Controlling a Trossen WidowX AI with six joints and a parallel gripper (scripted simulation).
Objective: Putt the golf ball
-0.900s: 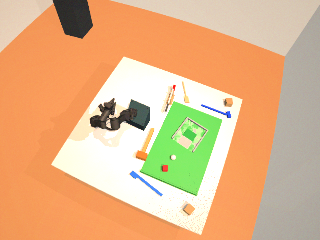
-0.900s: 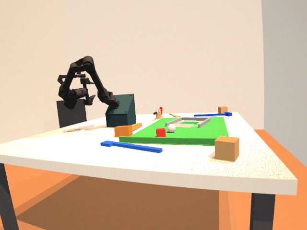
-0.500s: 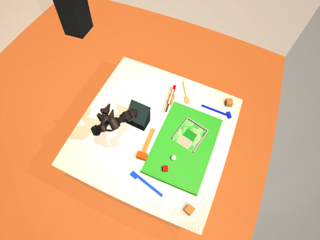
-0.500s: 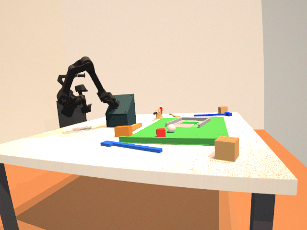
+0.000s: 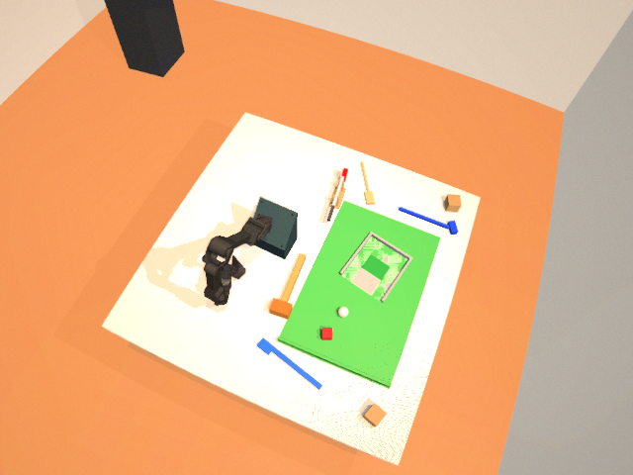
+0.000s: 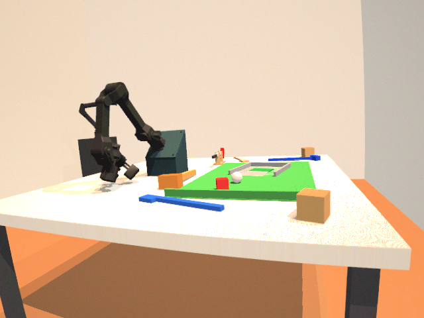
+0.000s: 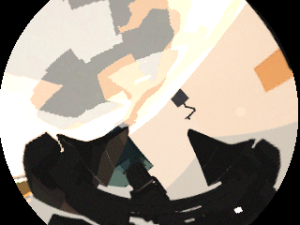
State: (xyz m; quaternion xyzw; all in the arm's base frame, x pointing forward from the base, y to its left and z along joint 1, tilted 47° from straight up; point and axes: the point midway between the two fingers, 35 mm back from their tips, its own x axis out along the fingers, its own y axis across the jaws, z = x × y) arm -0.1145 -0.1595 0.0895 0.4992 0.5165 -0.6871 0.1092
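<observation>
The red putter lies 340 mm ahead of my gripper tip, 460 mm to the left of it and 20 mm below it. Also, from my gripper tip: red cube 520 mm ahead, 170 mm to the right, 50 mm below; then white golf ball 550 mm ahead, 50 mm to the right, 50 mm below; then wooden stand 350 mm ahead, 480 mm to the left, 40 mm below.
</observation>
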